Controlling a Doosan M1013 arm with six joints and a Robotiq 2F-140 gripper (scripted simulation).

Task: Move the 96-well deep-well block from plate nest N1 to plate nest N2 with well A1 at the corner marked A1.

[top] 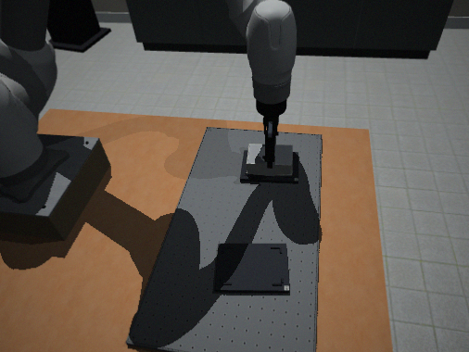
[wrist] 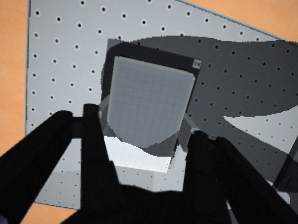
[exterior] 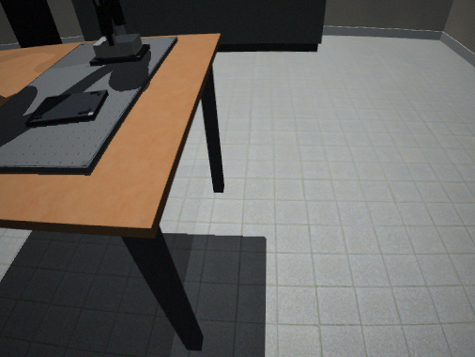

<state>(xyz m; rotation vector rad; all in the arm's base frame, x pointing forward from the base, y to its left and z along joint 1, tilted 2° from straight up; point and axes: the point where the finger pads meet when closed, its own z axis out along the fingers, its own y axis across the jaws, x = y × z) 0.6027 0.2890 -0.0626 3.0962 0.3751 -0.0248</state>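
Now: the deep-well block 1 cm below my hand. Also, from my hand: plate nest 33 cm to the right, 5 cm ahead, 4 cm below.
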